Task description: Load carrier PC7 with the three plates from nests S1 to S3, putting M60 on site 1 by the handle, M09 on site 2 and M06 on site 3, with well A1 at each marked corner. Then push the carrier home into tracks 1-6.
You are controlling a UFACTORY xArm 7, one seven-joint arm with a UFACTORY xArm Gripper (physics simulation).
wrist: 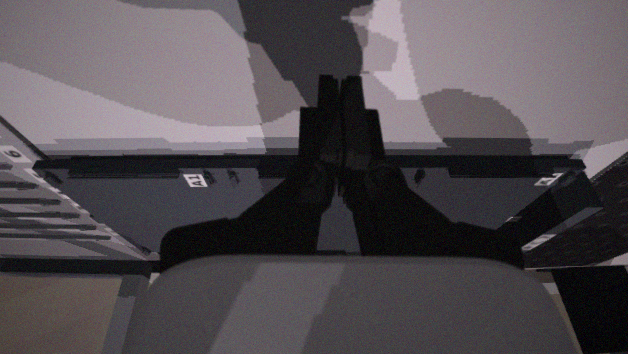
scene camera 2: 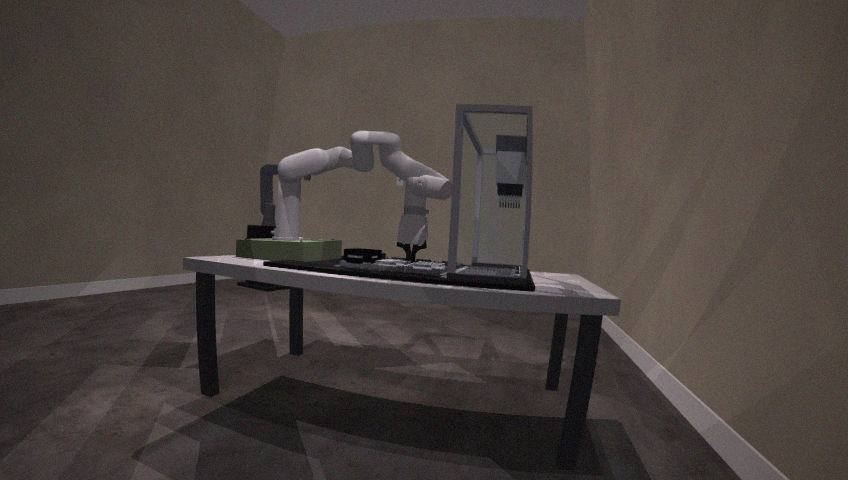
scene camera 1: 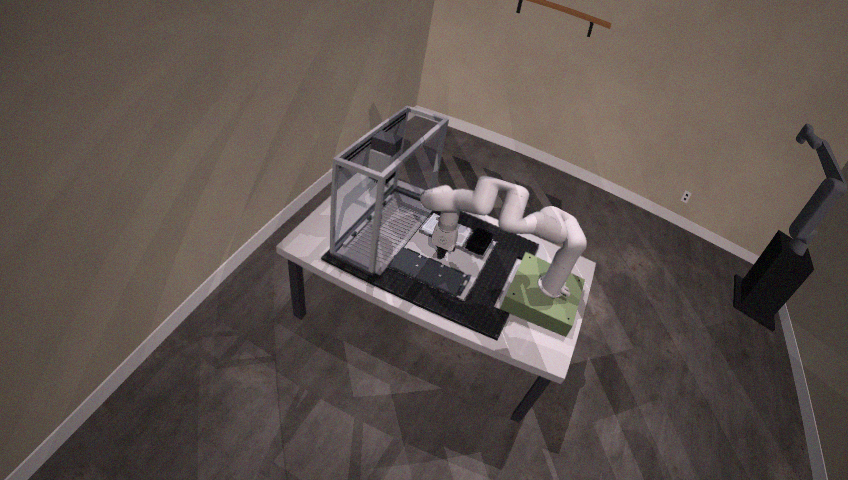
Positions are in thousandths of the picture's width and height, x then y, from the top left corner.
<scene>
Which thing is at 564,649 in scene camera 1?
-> A perforated baseplate.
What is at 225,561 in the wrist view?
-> A plate carrier.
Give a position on a perforated baseplate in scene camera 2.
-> At 380,551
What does my gripper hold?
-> Nothing.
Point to a metal frame tower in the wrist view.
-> At 213,815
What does the plate carrier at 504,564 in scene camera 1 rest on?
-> A perforated baseplate.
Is my gripper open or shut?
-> Shut.
</scene>
